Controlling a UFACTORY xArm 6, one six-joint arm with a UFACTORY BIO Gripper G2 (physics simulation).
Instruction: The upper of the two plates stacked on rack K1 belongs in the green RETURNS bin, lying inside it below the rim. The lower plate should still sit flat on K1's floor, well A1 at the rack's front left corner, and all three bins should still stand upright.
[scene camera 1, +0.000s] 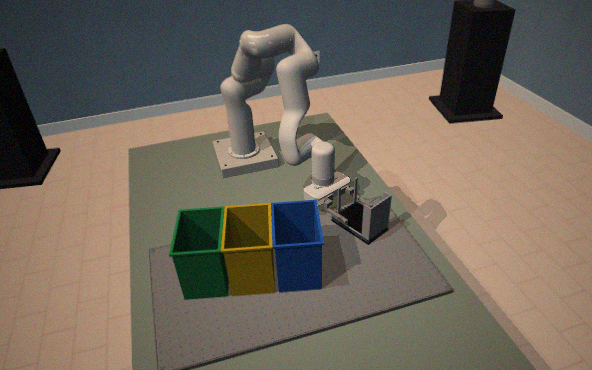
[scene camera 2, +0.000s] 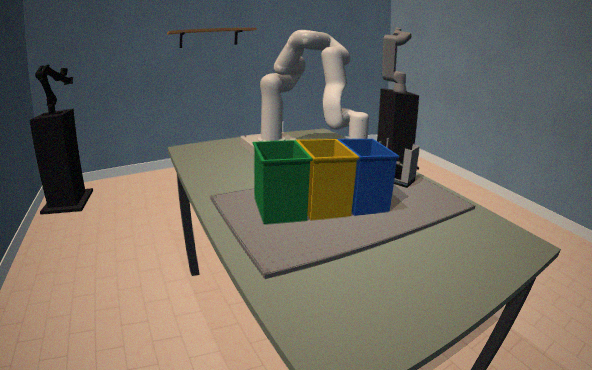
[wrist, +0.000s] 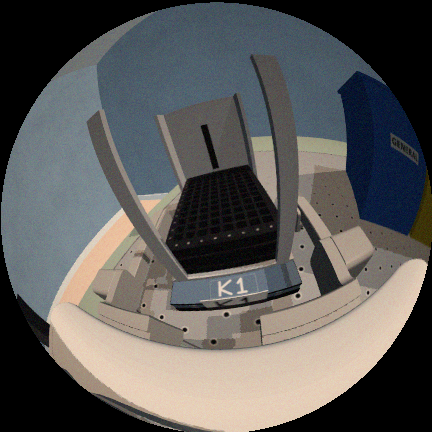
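Rack K1 stands right of the bins, with a tall slotted back wall and two front posts. Black gridded plates sit stacked inside; the upper plate shows its wells in the wrist view, but its seam with the lower plate and well A1 cannot be made out. My gripper is low at the rack, fingers apart on either side of it, partly hidden by posts and plates, holding nothing. The blue bin hides it in scene camera 2. The green bin stands upright at the far left.
The yellow bin and the blue bin stand upright in a row with the green one. The blue bin is nearest the rack. Bins and rack stand on a grey perforated board.
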